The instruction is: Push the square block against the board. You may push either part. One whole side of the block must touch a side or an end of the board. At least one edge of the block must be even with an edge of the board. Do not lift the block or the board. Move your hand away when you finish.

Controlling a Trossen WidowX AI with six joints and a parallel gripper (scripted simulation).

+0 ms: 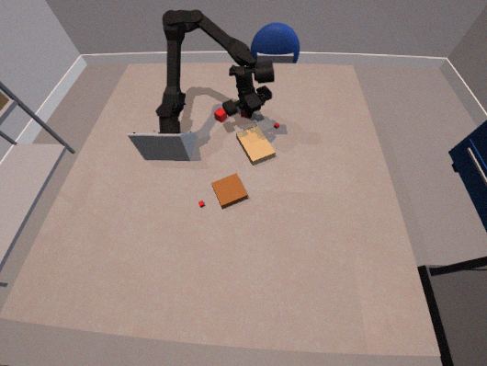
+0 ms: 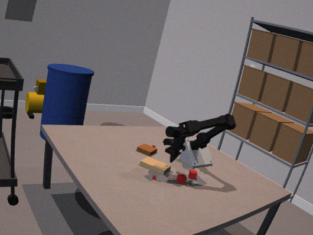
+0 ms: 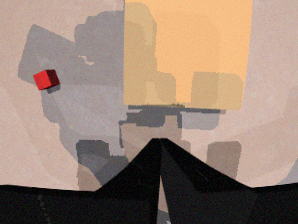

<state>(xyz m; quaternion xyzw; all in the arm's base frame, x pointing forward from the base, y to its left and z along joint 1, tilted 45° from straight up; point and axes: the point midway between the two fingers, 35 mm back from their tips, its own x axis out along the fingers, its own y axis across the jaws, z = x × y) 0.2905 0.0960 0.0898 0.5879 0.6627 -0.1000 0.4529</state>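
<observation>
Now: the square block 310 mm to the right of my gripper tip, 60 mm below it and 60 mm behind it. The rest, counted from my gripper tip: pale wooden board: 90 mm to the right, 60 mm below, 30 mm ahead.
</observation>
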